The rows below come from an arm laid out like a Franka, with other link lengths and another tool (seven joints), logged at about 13 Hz.
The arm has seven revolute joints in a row. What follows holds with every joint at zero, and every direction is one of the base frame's.
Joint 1 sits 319.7 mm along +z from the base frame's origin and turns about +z.
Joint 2 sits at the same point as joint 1 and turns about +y.
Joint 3 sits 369.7 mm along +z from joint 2 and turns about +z.
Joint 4 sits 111.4 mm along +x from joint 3 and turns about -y.
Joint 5 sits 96.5 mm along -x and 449.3 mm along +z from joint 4 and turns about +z.
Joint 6 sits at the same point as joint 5 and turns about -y.
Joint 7 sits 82.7 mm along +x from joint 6 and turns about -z.
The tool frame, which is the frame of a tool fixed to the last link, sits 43 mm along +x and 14 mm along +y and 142.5 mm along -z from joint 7; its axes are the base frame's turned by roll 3.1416, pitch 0.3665 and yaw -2.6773 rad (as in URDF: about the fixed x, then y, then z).
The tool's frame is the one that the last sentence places.
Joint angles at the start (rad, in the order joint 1, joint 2, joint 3, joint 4, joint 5, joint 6, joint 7):
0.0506, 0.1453, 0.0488, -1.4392, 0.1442, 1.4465, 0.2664
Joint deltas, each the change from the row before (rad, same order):
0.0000, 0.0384, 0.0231, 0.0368, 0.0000, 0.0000, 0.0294
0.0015, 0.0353, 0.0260, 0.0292, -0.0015, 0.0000, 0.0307
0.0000, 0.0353, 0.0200, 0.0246, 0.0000, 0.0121, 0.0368
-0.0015, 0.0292, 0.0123, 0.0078, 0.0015, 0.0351, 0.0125
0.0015, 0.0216, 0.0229, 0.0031, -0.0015, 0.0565, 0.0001
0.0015, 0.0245, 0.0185, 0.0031, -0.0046, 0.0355, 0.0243
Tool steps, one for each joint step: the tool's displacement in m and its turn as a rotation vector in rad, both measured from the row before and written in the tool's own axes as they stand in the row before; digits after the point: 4 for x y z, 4 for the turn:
-0.0121, 0.0094, 0.0126, -0.0011, 0.0041, 0.0077
-0.0098, 0.0121, 0.0149, -0.0024, 0.0092, 0.0060
-0.0101, 0.0064, 0.0155, 0.0013, 0.0003, 0.0198
-0.0097, 0.0012, 0.0171, -0.0037, -0.0134, 0.0070
-0.0116, 0.0117, 0.0137, -0.0097, -0.0354, -0.0182
-0.0068, 0.0068, 0.0172, 0.0009, -0.0122, 0.0092

